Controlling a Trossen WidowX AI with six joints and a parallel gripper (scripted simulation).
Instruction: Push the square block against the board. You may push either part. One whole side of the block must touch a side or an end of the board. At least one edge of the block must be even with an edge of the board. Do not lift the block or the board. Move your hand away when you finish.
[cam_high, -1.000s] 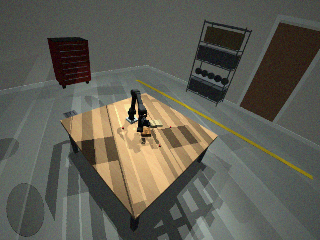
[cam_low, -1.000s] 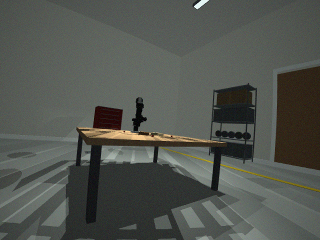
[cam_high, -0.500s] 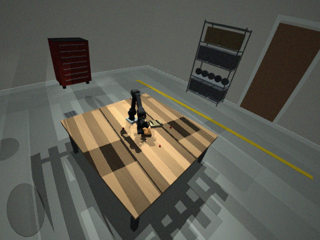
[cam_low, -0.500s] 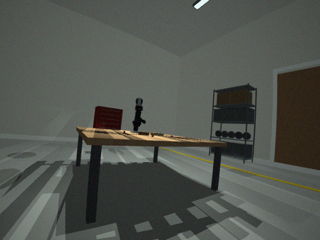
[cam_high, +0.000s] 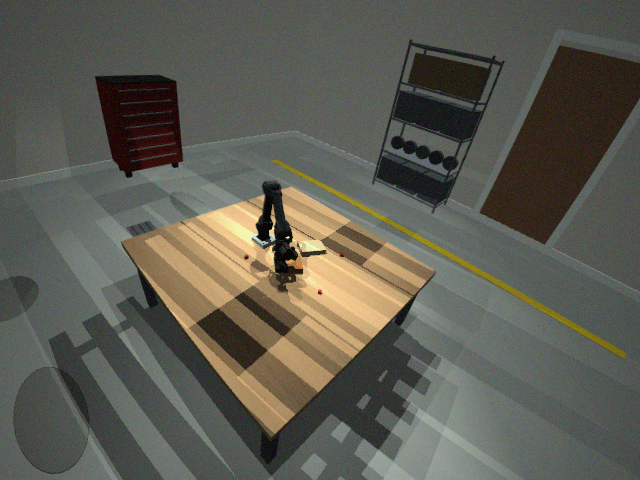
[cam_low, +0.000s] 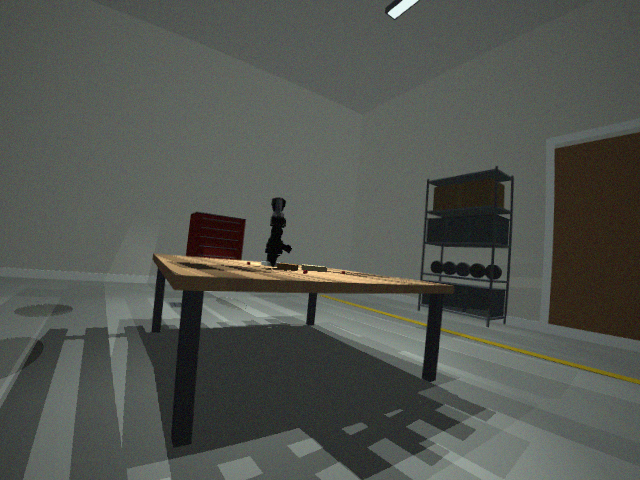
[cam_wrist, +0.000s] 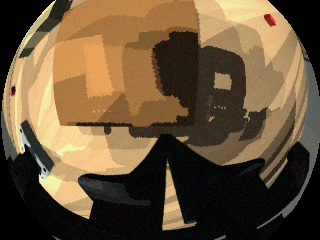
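The square block lies 2 cm ahead of my gripper tip, 8 cm to the left of it and 1 cm above it. Round my gripper tip: board: 2 cm behind, 28 cm to the left, 1 cm above.
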